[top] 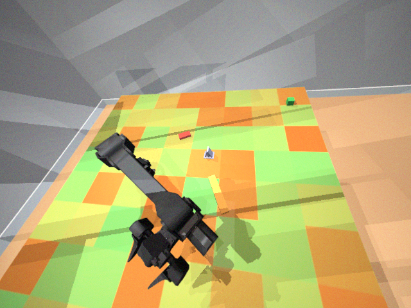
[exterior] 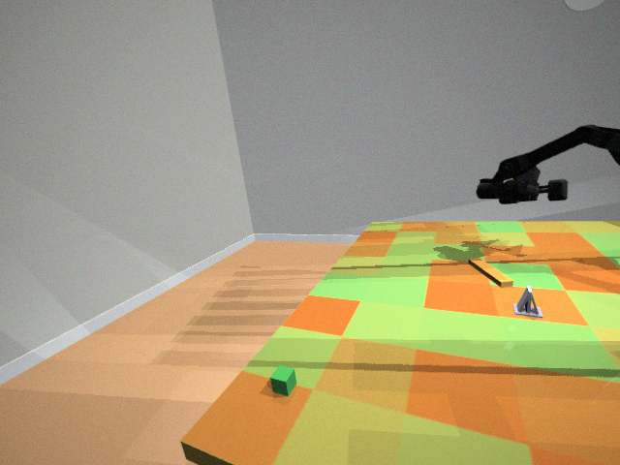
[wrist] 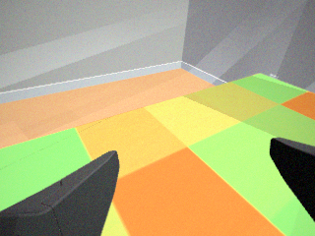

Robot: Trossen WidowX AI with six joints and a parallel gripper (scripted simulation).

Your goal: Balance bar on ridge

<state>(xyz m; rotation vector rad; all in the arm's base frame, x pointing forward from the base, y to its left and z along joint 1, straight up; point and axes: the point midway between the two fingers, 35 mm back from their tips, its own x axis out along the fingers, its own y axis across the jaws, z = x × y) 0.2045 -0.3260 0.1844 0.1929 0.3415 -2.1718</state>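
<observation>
The orange bar is 180 mm ahead of my gripper tip, 280 mm to the left of it and 170 mm below it. From my gripper tip the other things lie so: red block: 40 mm behind, 600 mm to the left, 170 mm below; green cube: 560 mm ahead, 850 mm to the left, 160 mm below.
</observation>
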